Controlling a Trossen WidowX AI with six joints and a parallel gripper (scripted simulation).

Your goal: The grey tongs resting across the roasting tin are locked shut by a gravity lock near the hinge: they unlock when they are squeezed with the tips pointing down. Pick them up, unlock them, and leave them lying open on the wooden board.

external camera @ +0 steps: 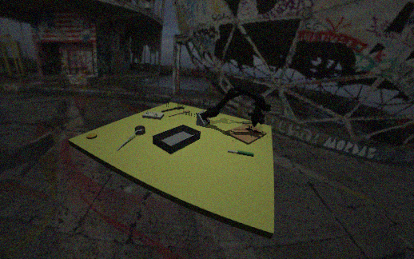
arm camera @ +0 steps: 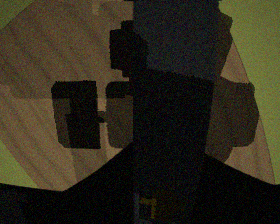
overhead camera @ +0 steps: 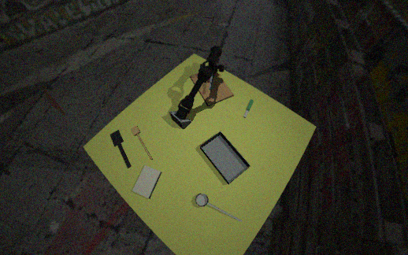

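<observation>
The yellow lock piece is 4 cm above my gripper tip. Round my gripper tip: green-handled tool (41 cm ahead, 2 cm to the right, 6 cm below); then wooden board (3 cm ahead, 4 cm to the right, 6 cm below); then roasting tin (52 cm ahead, 45 cm to the right, 4 cm below).
</observation>
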